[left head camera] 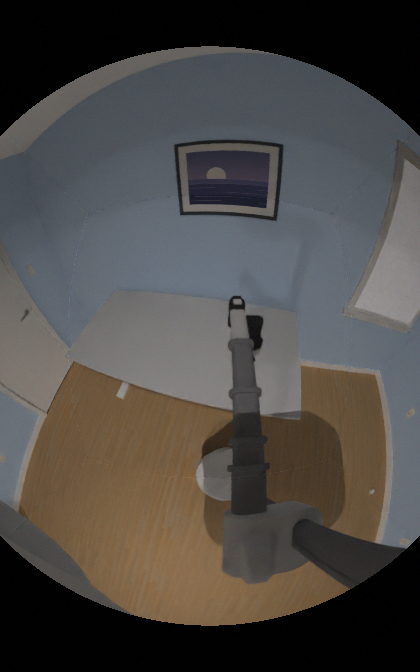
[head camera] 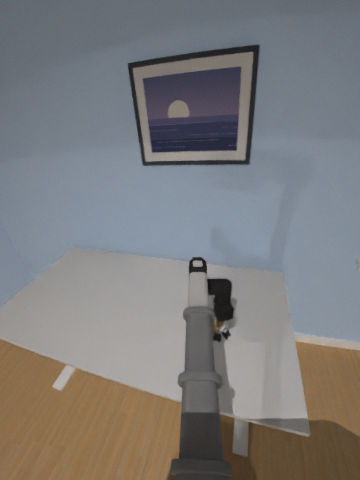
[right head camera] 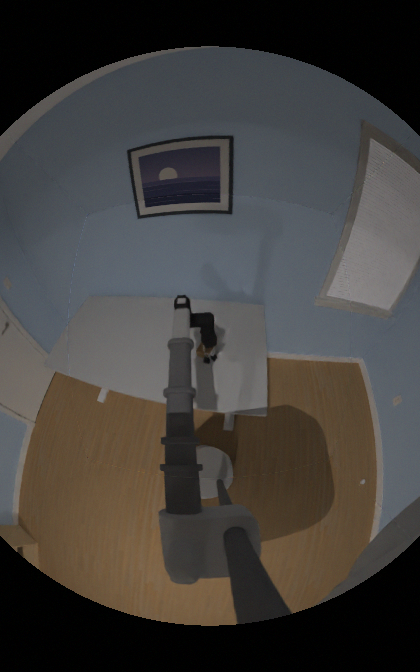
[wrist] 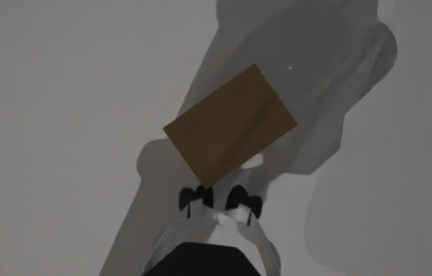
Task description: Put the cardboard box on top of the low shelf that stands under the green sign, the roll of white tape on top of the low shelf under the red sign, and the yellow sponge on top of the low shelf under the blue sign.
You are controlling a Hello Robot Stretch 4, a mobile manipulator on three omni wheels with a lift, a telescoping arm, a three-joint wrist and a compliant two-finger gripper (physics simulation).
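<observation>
The brown cardboard box lies on the white table. In the wrist view it is turned at an angle, with its nearest corner close to the left fingertip. My gripper is nearly shut, with a narrow gap between the fingertips and nothing held in it. It is beside the box's near edge. In the left head view the arm hides the box. The white tape, the yellow sponge, the low shelves and the coloured signs do not show.
A blue wall with a framed sunset picture stands behind the table. A window is at the right and a door at the left. A wooden piece shows at the lower left.
</observation>
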